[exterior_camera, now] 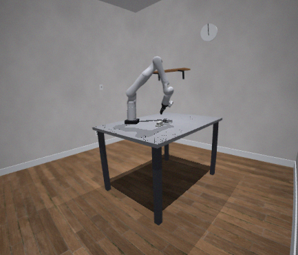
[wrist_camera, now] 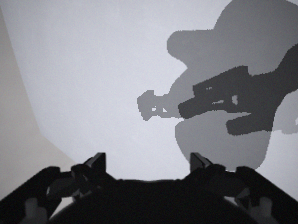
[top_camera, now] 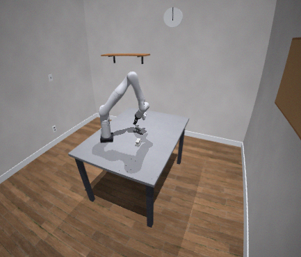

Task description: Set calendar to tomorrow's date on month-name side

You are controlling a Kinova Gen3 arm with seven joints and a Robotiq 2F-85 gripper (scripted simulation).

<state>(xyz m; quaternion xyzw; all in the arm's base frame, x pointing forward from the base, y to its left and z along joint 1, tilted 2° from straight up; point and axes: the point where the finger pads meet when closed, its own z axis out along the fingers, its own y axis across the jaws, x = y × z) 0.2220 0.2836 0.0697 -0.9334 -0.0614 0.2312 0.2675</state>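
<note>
Right now my hand is 310 mm to the left of the white digit cube, 120 mm short of it and 70 mm above it. The rest, counted from my hand: calendar tray 290 mm to the right, 120 mm ahead, 90 mm below.
</note>
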